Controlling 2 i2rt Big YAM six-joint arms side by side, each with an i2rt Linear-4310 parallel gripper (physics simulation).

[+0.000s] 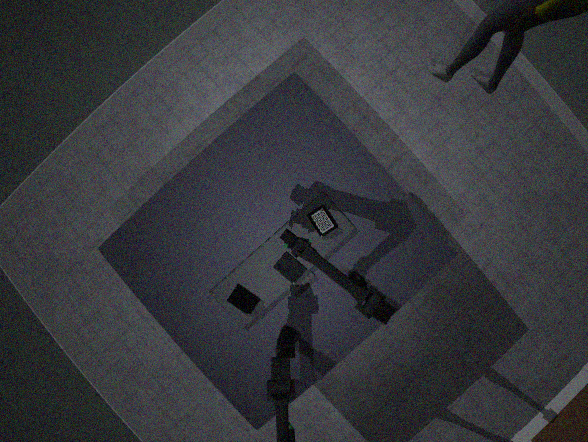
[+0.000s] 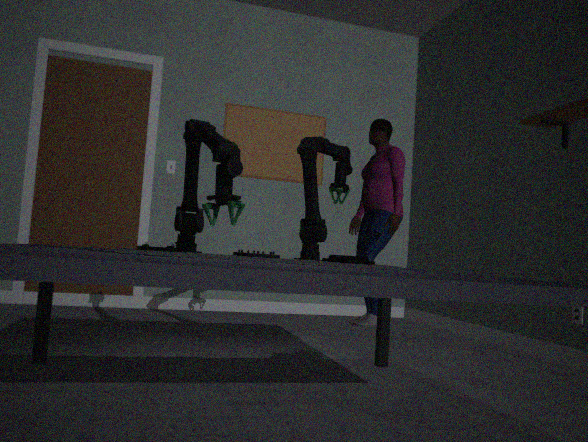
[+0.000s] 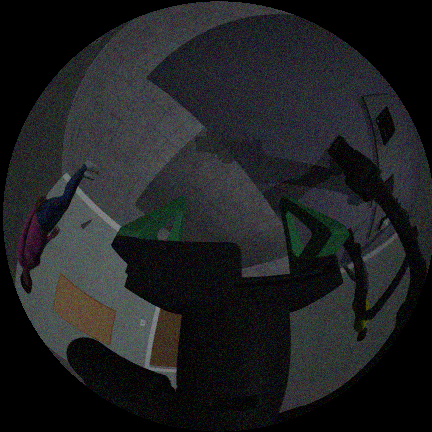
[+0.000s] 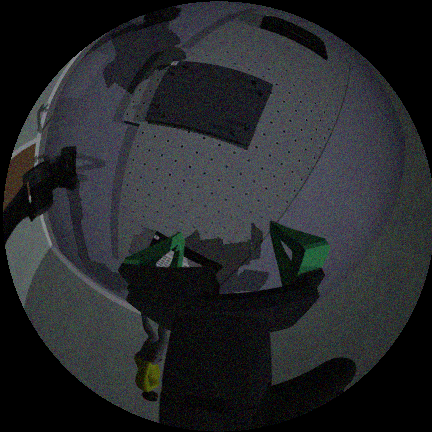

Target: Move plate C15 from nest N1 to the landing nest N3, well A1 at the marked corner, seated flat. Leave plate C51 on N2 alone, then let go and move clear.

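A plate with a white well area in a black frame (image 1: pixel 322 220) (image 4: pixel 165 259) sits at the upper right end of the perforated board (image 1: pixel 260 272) (image 4: pixel 210 180). A black plate (image 1: pixel 243 298) (image 2: pixel 348 259) (image 3: pixel 386 125) (image 4: pixel 295 36) sits at the other end. Labels are unreadable, so I cannot tell which is C15 or C51. Between them is a grey nest (image 1: pixel 290 266) (image 2: pixel 256 254) (image 4: pixel 210 102) with small posts, bare, with a light mark at one corner. My right gripper (image 1: pixel 297 242) (image 2: pixel 223 214) (image 4: pixel 224 231) is open and empty, high above the board between the white plate and grey nest. My left gripper (image 1: pixel 285 427) (image 2: pixel 339 195) (image 3: pixel 233 199) is open, far from the plates.
The right arm (image 1: pixel 340 275) (image 2: pixel 191 170) reaches over the board's edge; the left arm (image 1: pixel 282 370) (image 2: pixel 311 190) stands apart from it. Arm shadows fall across the board and mat. A person in pink (image 2: pixel 382 175) (image 3: pixel 32 235) stands behind the table; another person in yellow (image 4: pixel 148 372) also shows.
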